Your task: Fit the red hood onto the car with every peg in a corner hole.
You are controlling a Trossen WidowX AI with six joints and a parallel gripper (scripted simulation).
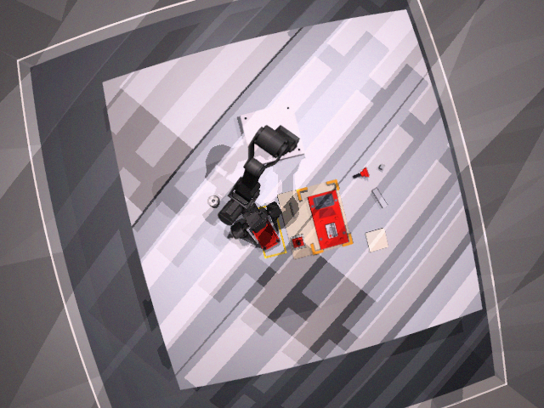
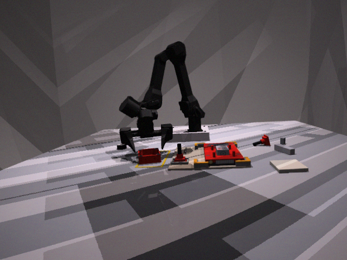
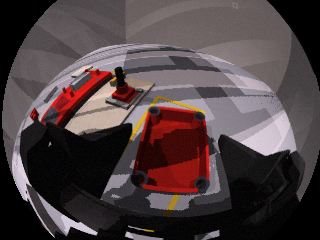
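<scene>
Right now my gripper tip is 2 cm above the red hood and 1 cm past it. Also, from my gripper tip: tan tile: 38 cm to the left, 18 cm ahead, 3 cm below.
</scene>
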